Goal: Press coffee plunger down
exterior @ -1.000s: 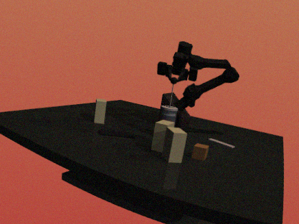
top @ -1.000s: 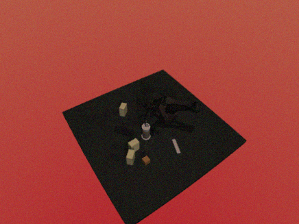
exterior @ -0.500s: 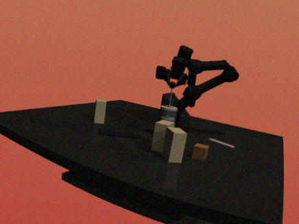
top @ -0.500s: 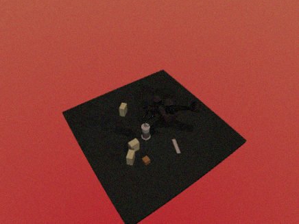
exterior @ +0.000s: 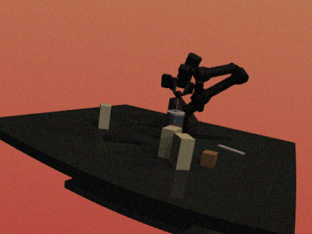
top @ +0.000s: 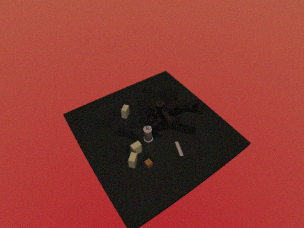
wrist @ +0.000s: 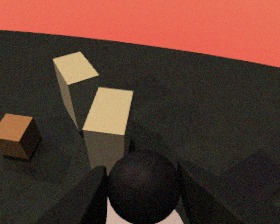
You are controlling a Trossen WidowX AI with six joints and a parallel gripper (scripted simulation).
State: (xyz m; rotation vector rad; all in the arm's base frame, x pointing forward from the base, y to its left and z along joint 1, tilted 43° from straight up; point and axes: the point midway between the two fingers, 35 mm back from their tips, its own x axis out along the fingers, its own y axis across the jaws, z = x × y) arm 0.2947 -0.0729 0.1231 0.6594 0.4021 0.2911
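Now: the coffee press 11 cm below my gripper tip, 3 cm behind it and 1 cm to the left of it. Round my gripper tip: orange cube: 20 cm to the left, 20 cm below, 15 cm ahead.
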